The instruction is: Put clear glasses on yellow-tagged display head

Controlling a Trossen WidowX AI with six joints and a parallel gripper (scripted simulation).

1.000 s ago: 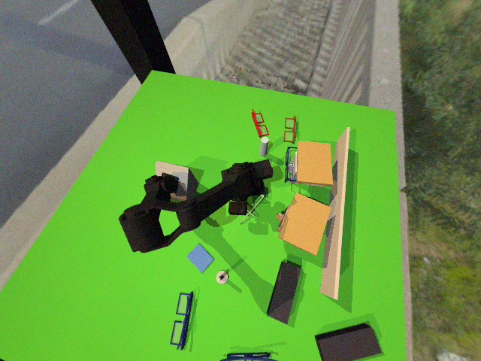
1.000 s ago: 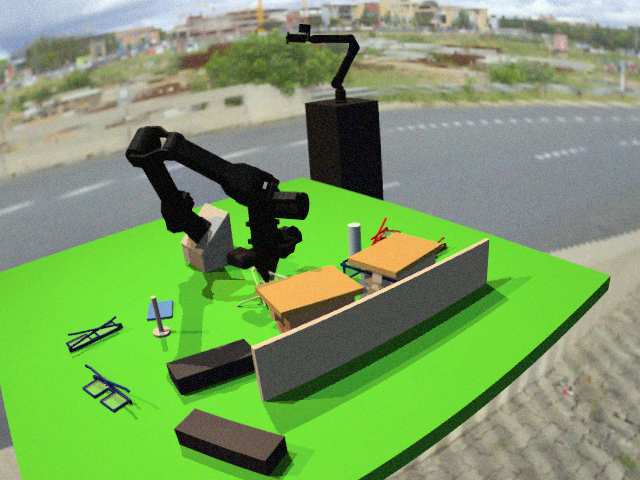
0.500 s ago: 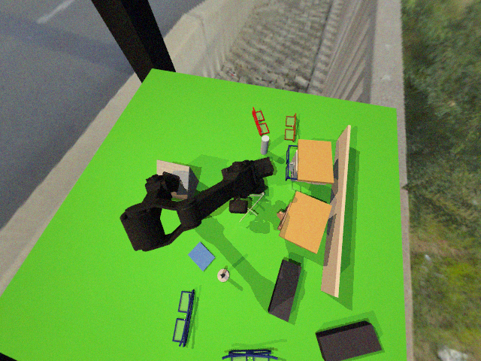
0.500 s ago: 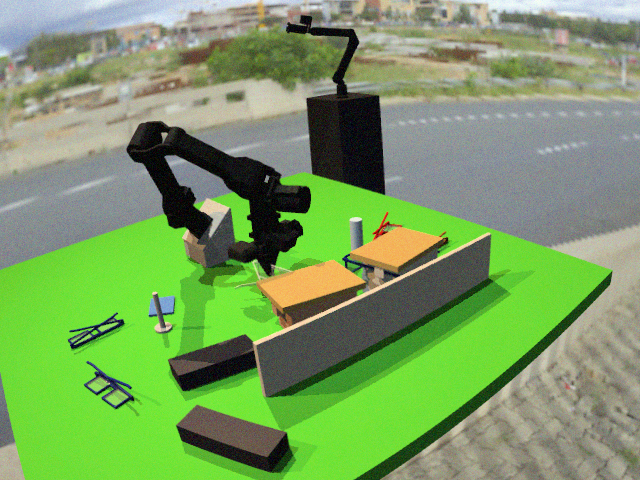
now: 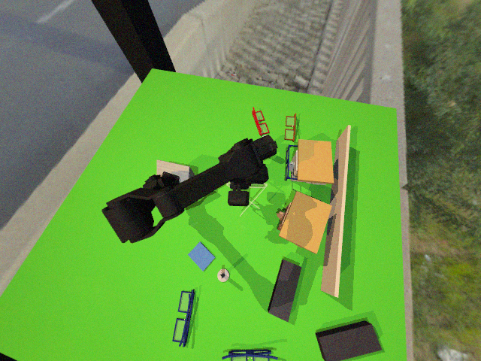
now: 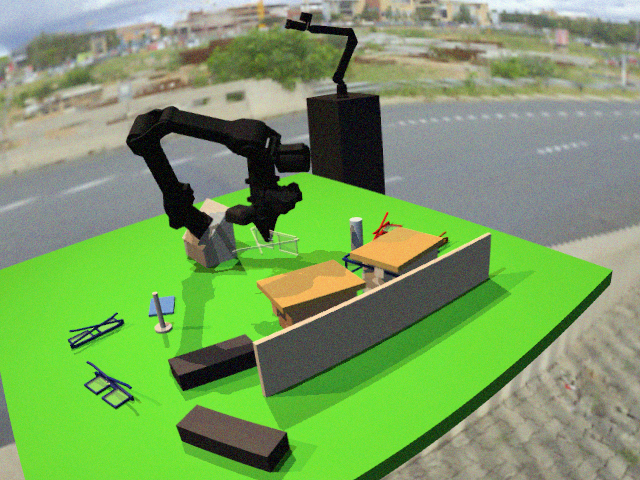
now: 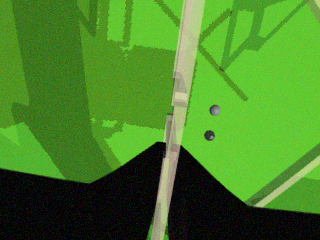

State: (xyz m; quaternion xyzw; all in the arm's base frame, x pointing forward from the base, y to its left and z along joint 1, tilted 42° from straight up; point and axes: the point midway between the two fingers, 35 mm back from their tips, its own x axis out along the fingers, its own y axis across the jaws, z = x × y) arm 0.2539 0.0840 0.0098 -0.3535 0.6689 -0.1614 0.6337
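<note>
The post lies 29 cm to the right of my gripper tip, 8 cm below it and 3 cm ahead of it. Also, from my gripper tip: blue tile (26 cm to the right, 10 cm below, 7 cm behind); then brown display head (21 cm ahead, 5 cm to the right, 4 cm below); then beige wall (34 cm ahead, 6 cm to the left, 5 cm below).
</note>
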